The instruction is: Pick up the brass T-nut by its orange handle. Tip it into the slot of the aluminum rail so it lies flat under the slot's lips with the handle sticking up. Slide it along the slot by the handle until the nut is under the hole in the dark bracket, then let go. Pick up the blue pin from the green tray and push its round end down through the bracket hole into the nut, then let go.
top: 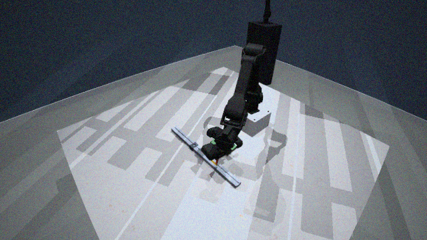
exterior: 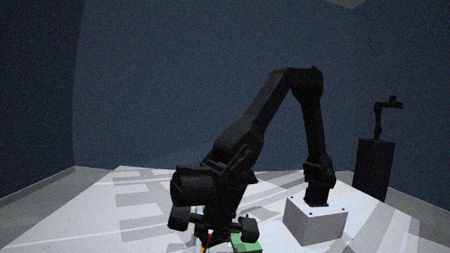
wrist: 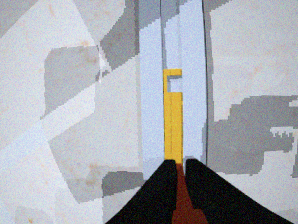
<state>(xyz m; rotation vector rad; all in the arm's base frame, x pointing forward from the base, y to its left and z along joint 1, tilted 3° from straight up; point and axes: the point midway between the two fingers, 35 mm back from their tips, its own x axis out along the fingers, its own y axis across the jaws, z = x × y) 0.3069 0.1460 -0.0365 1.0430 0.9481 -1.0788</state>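
Now: the brass T-nut 20 mm to the right of my gripper tip. From my gripper tip the other things lie so: blue pin: 130 mm to the right, 110 mm behind, 10 mm below; then green tray: 100 mm to the right, 100 mm behind, 30 mm below; then aluminum rail: 120 mm to the right, 30 mm below, 30 mm ahead.
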